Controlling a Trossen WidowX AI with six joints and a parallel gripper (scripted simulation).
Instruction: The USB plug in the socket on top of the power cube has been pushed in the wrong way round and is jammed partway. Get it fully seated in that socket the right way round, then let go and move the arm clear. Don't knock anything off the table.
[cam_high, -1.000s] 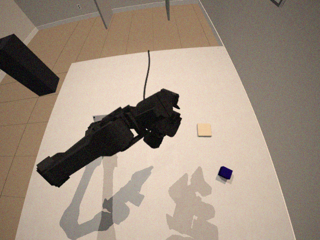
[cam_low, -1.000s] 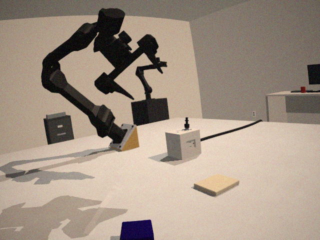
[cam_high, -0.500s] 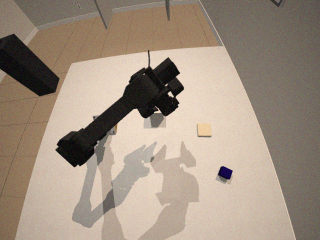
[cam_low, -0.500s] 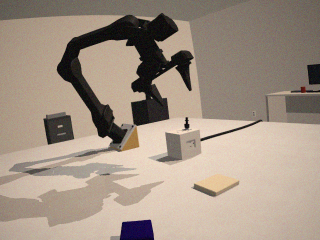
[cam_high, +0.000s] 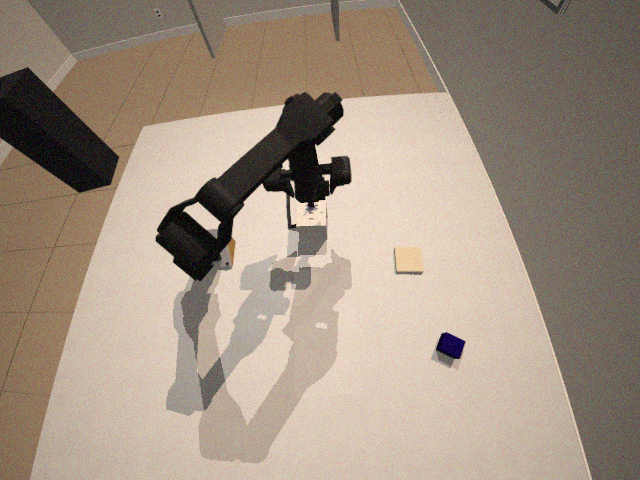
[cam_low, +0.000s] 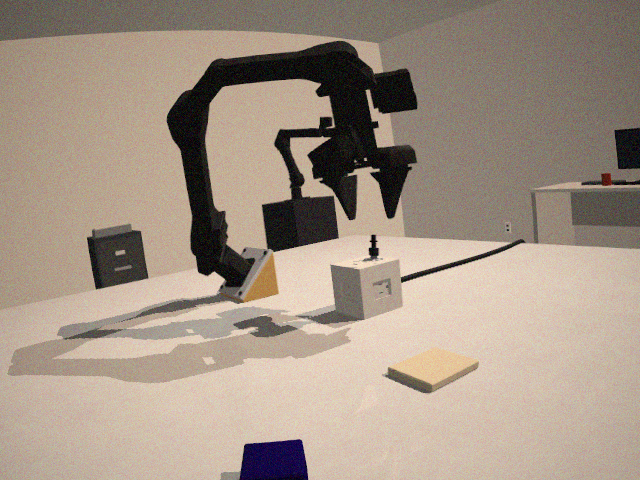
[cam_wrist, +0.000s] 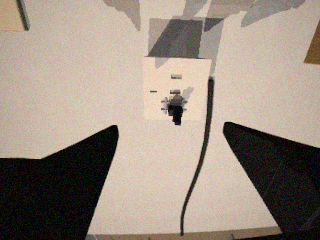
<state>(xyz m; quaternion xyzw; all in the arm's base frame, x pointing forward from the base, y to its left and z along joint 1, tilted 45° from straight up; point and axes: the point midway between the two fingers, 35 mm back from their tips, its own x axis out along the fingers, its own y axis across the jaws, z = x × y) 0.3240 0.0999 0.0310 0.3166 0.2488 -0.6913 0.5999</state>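
Right now my gripper tip is 1 cm past the dark USB plug, 1 cm to the right of it and 5 cm above it. The rest, counted from my gripper tip: dark blue block 25 cm ahead, 39 cm to the right, 12 cm below; flat tan pad 22 cm ahead, 16 cm to the right, 13 cm below; USB socket 1 cm behind, 1 cm to the left, 7 cm below.
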